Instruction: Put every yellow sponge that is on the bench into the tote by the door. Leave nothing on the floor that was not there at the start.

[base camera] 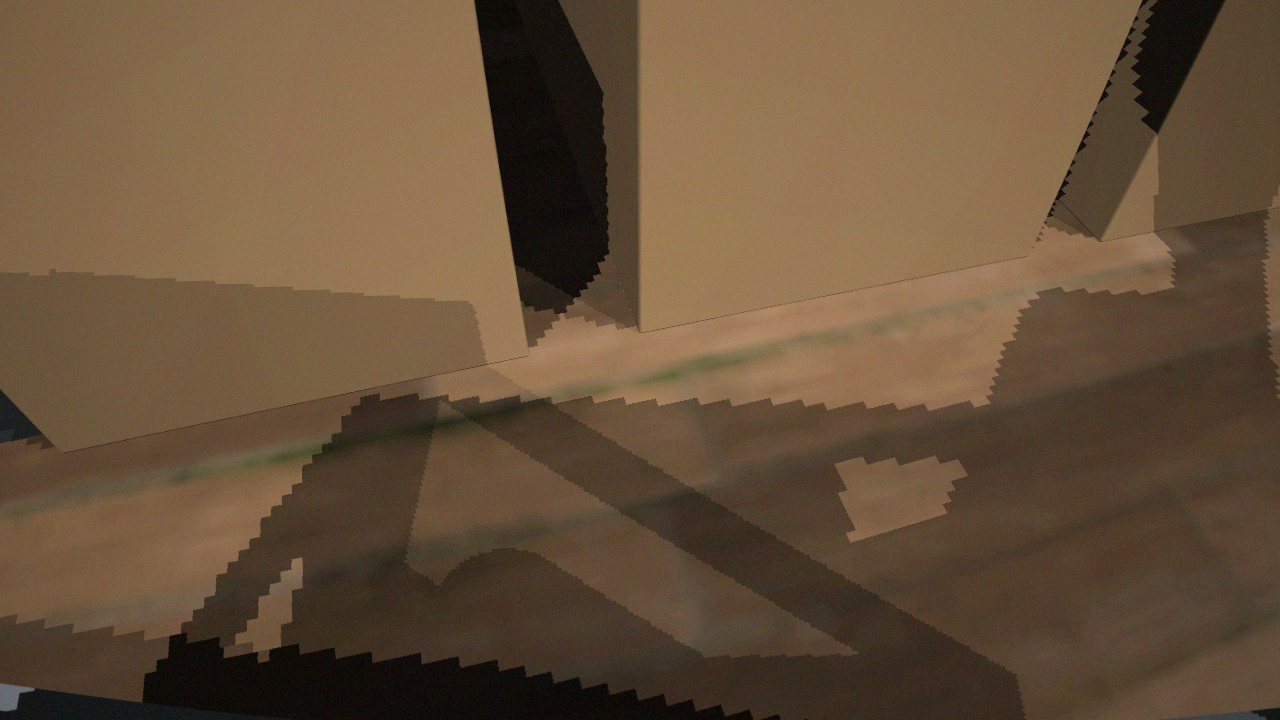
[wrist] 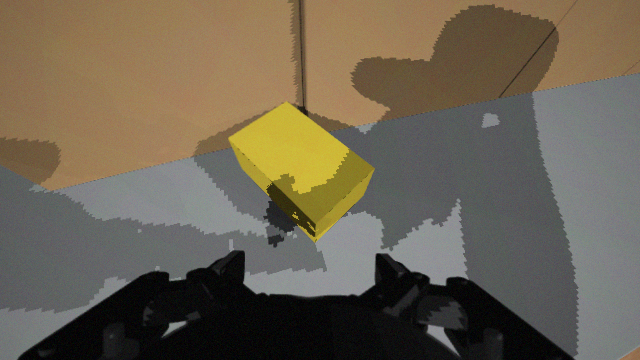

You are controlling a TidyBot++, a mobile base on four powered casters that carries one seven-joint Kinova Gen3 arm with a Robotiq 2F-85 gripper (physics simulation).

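Places are measured from the arm's base along level axes (x back, y right, z up), in centimetres.
Where they show: gripper, between the fingertips: (wrist: 310,267).
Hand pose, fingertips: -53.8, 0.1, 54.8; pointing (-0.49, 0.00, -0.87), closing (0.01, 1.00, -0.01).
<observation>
Things, the pixels of their top centre, and the offset from my fingertips, as dx, dy, dz. "spot": a spot on its surface instead. Level surfaces: height alone.
- yellow sponge, centre of its top: (wrist: 298,152) -8.1, -1.1, +1.5
- grey surface, height of its surface: dz -3.0
- wooden floor, height of its surface: dz -94.4
- dark blue part, a spot on its surface: (base camera: 12,420) spot: +21.6, -37.9, -92.7
A yellow sponge (wrist: 300,155), shaped like a block, lies on a grey surface (wrist: 605,200) in the middle of the wrist view, turned at an angle, its far corner close to the tan panels. My gripper (wrist: 310,267) is open and empty. Its two black fingertips stand apart at the bottom of the wrist view, below the sponge in the picture and clear of it. Part of the sponge is in shadow. The tote and the door cannot be made out in either view.
Tan panels (wrist: 150,65) with a thin dark seam border the grey surface. In the base view, large tan panels (base camera: 241,161) (base camera: 832,134) stand close ahead on the wooden floor (base camera: 1118,626), with a dark gap between them. A dark blue part (base camera: 12,420) shows at the left edge.
</observation>
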